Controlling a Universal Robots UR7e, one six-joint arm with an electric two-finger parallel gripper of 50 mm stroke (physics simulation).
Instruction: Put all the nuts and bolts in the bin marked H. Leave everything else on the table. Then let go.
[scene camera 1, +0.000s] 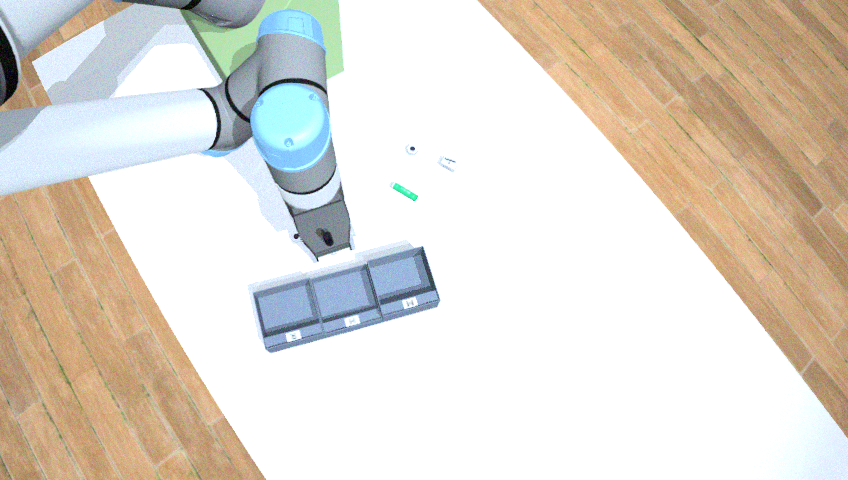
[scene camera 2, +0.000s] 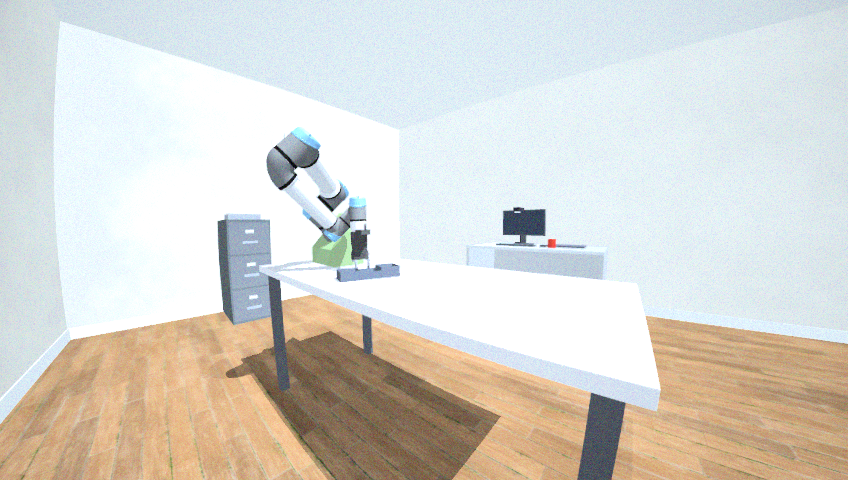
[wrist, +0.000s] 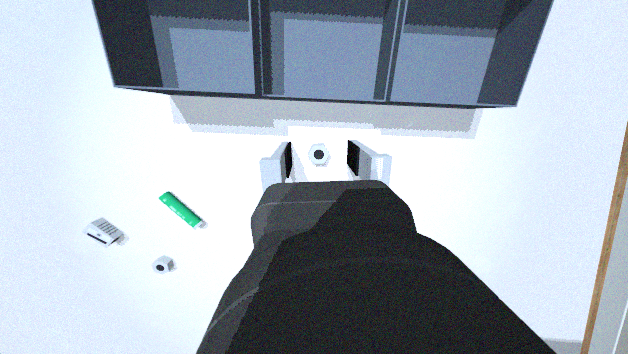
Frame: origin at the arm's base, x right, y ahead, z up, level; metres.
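Where they show: gripper, fingertip midpoint: (wrist: 319, 153).
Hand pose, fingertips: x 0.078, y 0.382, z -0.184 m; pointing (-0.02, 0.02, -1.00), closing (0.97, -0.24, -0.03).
Things, the pixels of their top centre, and the offset from my fingertips. "*": a spot on its surface instead.
- white hex nut, middle of its top: (wrist: 318, 154) dx -0.001, dy +0.000, dz +0.008 m
- second nut, middle of its top: (scene camera 1: 296, 236) dx +0.036, dy -0.046, dz +0.008 m
- third nut, middle of its top: (wrist: 160, 267) (scene camera 1: 412, 148) dx -0.194, dy -0.074, dz +0.008 m
- Bin H, middle of its top: (wrist: 330, 13) (scene camera 1: 345, 296) (scene camera 2: 368, 266) dx +0.025, dy +0.081, dz +0.045 m
- green stick, middle of its top: (wrist: 178, 213) (scene camera 1: 404, 190) dx -0.143, dy -0.020, dz +0.009 m
- small white ridged block, middle of its top: (wrist: 97, 235) (scene camera 1: 449, 162) dx -0.230, dy -0.021, dz +0.010 m
- Bin M, surface spot: (wrist: 212, 60) (scene camera 1: 399, 276) * dx -0.060, dy +0.090, dz +0.006 m
- bin R, surface spot: (wrist: 440, 65) (scene camera 1: 285, 310) * dx +0.106, dy +0.043, dz +0.006 m
My gripper (scene camera 1: 335, 255) (scene camera 2: 362, 267) (wrist: 319, 153) is open, pointing down just behind the bin row. In the wrist view a white hex nut (wrist: 319, 150) lies between the spread fingers, touching neither; its height relative to the fingertips is unclear. A second nut (scene camera 1: 296, 236) shows partly beside the gripper in scene camera 1. A third nut (scene camera 1: 411, 148) (wrist: 162, 264) lies farther off on the table. Bin H (scene camera 1: 351, 321) (wrist: 332, 60) is the middle of three joined grey-blue bins, and its visible floor is empty. Its label is outside the wrist view. No bolt is discernible.
A green stick (scene camera 1: 404, 191) (wrist: 180, 209) and a small white ridged block (scene camera 1: 447, 162) (wrist: 105, 231) lie near the third nut. Bin M (scene camera 1: 398, 276) (wrist: 212, 60) and bin R (scene camera 1: 286, 306) (wrist: 440, 65) flank bin H. A green block (scene camera 1: 333, 35) (scene camera 2: 333, 252) stands behind the arm.
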